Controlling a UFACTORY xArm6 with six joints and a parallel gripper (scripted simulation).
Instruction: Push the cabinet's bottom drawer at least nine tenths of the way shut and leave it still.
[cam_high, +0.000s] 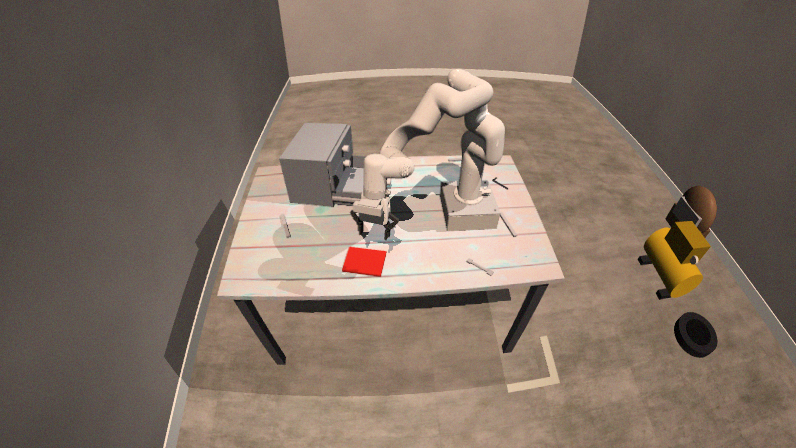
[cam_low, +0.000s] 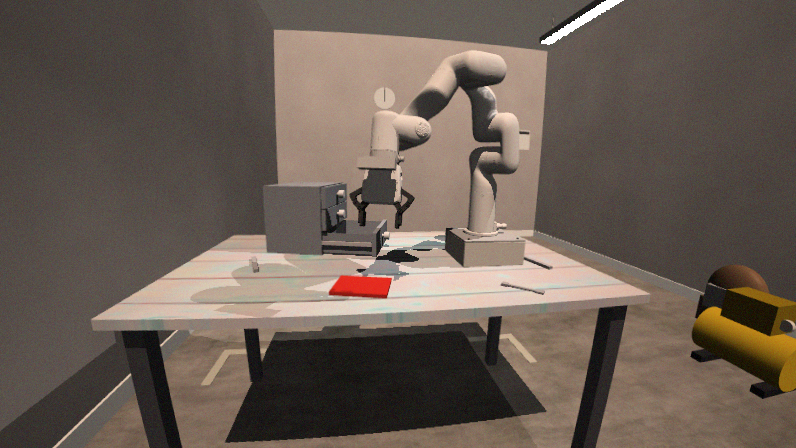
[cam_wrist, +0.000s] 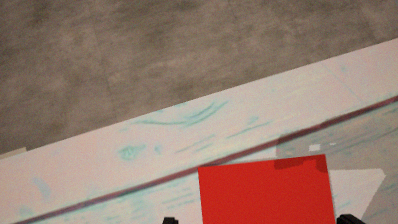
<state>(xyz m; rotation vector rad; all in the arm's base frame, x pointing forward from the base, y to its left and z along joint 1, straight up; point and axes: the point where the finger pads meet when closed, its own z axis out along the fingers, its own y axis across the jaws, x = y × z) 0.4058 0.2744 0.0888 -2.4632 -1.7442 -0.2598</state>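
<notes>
Now: the bottom drawer 48 cm to the right of my hand, 15 cm below it and 5 cm ahead of it. Round my hand: flat red square: 18 cm below, 5 cm ahead, 2 cm to the right; then tool: 61 cm behind, 47 cm to the right, 18 cm below.
</notes>
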